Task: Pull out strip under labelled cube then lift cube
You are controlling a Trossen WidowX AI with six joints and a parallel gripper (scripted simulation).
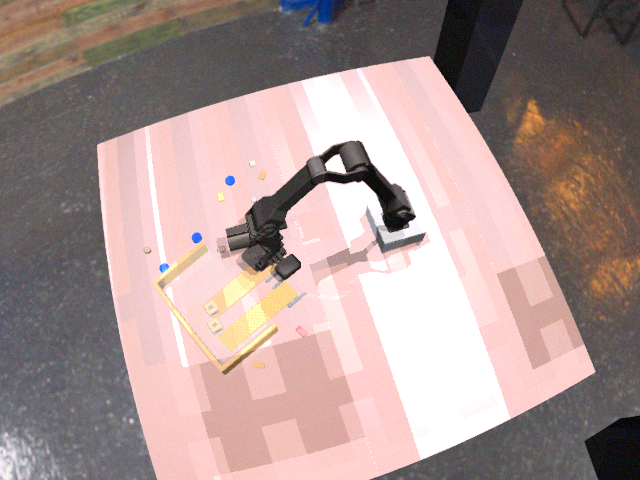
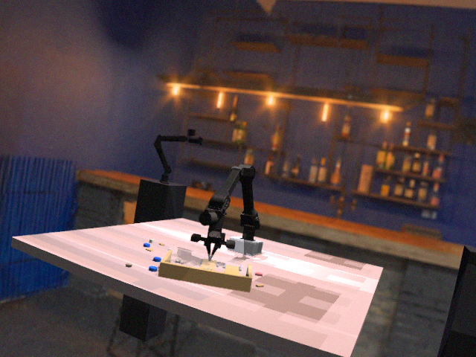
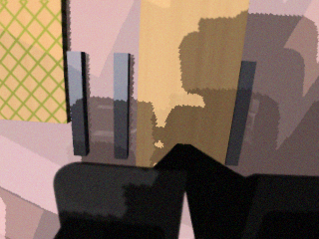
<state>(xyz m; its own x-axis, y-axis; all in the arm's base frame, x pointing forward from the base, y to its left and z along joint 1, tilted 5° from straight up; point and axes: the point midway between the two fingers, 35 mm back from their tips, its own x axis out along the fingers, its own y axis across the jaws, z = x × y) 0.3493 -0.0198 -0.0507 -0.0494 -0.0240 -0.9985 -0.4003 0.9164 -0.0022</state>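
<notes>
My gripper tip is 90 mm short of the tan strip and 40 mm to the right of it. The rest, counted from my gripper tip: pink block 220 mm to the left, 20 mm behind.
</notes>
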